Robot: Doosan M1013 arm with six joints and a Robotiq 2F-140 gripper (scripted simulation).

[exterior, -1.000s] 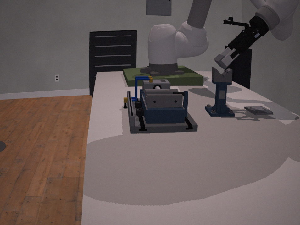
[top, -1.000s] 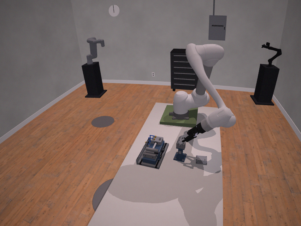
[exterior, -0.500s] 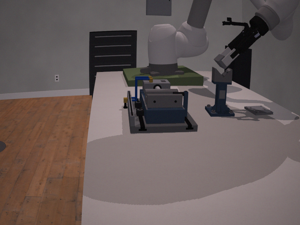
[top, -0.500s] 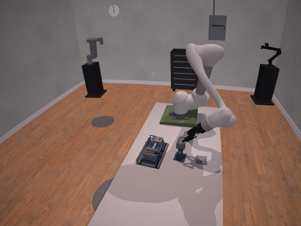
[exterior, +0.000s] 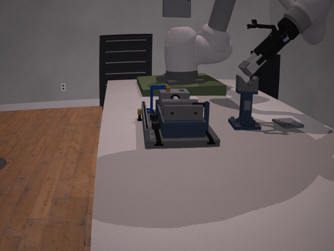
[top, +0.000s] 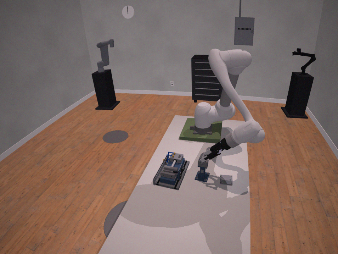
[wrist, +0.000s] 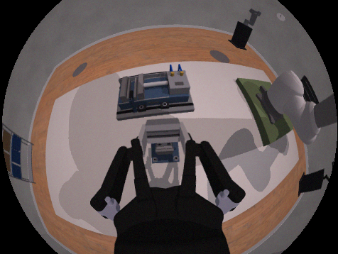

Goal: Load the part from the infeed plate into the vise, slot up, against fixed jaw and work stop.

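My hand is 10 mm to the left of the grey part and 10 mm above it. Round my hand: vise (240 mm to the right, 160 mm below, 10 mm behind).
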